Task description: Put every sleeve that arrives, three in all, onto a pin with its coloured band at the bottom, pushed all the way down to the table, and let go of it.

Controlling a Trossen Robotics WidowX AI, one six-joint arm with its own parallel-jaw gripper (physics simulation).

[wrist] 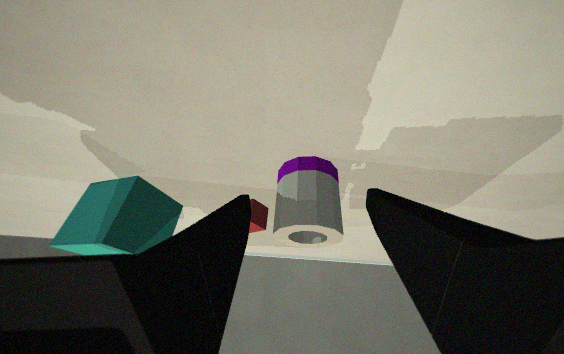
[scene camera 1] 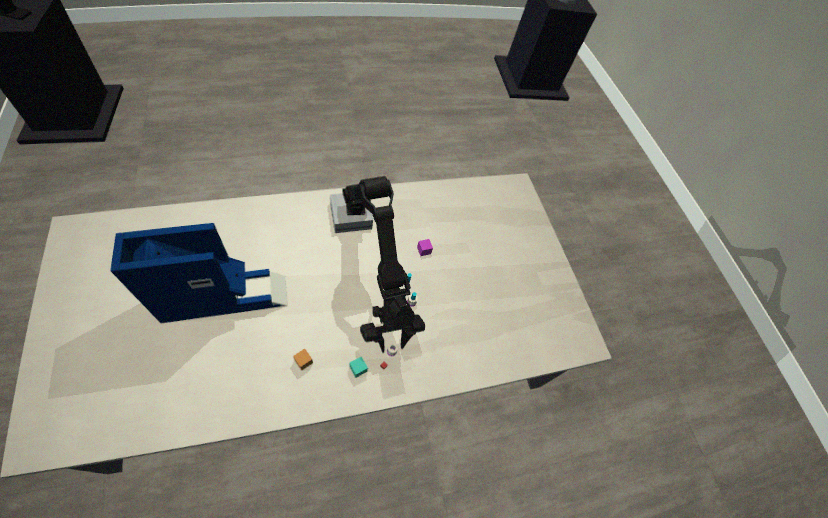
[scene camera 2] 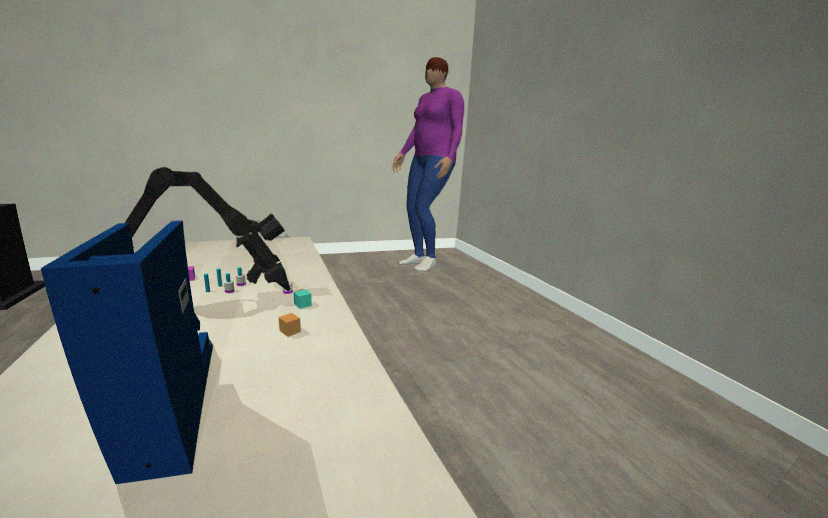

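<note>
A grey sleeve [scene camera 1: 392, 350] [scene camera 2: 287, 291] [wrist: 310, 202] stands upright on the table, purple band at the bottom and hollow end up. My gripper [scene camera 1: 393, 348] [scene camera 2: 286, 287] [wrist: 307, 200] is open; its fingertips are low, one on each side of this sleeve, with a gap on both sides in the wrist view. Two other sleeves [scene camera 2: 228, 285] [scene camera 2: 241, 279] sit low on teal pins, purple bands at the bottom. Two bare teal pins [scene camera 2: 207, 282] [scene camera 2: 219, 277] stand beside them. In scene camera 1 the arm hides part of the pin group.
A teal cube [scene camera 1: 358, 367] [scene camera 2: 302, 298] [wrist: 120, 215] and a small red cube [scene camera 1: 384, 365] [wrist: 258, 216] lie near the sleeve. An orange cube [scene camera 1: 302, 359] [scene camera 2: 289, 324], a magenta cube [scene camera 1: 424, 247] and a blue dispenser [scene camera 1: 183, 287] [scene camera 2: 122, 366] also stand on the table [scene camera 1: 488, 244].
</note>
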